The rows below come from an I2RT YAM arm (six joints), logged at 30 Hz.
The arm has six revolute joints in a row. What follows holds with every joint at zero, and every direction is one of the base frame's.
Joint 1 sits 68 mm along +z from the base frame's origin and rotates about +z.
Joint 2 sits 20 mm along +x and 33.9 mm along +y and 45.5 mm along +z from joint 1 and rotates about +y.
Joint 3 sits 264 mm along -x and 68.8 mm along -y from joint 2 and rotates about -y.
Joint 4 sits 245 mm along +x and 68.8 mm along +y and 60 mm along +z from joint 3 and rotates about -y.
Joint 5 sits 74 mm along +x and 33.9 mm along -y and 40.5 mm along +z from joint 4 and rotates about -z.
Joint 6 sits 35.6 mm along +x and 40.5 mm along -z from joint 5 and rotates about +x.
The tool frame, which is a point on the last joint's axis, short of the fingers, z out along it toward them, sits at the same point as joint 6; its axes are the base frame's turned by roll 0, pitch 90 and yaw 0 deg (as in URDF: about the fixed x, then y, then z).
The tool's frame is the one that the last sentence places.
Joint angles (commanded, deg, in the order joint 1, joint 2, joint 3, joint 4, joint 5, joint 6), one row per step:
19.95, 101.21, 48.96, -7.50, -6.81, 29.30
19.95, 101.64, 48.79, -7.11, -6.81, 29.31
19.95, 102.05, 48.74, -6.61, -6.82, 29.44
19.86, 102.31, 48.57, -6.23, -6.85, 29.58
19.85, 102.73, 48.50, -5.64, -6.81, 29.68
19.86, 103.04, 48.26, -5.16, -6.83, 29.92
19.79, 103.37, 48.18, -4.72, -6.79, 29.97
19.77, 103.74, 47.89, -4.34, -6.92, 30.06
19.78, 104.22, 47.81, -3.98, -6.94, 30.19
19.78, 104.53, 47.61, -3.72, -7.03, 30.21
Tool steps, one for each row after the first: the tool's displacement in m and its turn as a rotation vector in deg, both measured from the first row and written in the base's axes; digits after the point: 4 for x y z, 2 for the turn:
-0.0001, 0.0000, -0.0027, -0.07, 0.20, -0.01
0.0005, 0.0002, -0.0046, 0.01, 0.20, -0.12
0.0006, -0.0003, -0.0063, 0.08, 0.30, -0.31
0.0012, -0.0002, -0.0083, 0.12, 0.22, -0.43
0.0009, -0.0002, -0.0105, 0.22, 0.36, -0.61
0.0014, -0.0005, -0.0122, 0.22, 0.33, -0.75
0.0007, -0.0008, -0.0150, 0.26, 0.66, -0.78
0.0008, -0.0006, -0.0176, 0.27, 0.89, -0.87
0.0003, -0.0008, -0.0198, 0.26, 1.16, -0.84

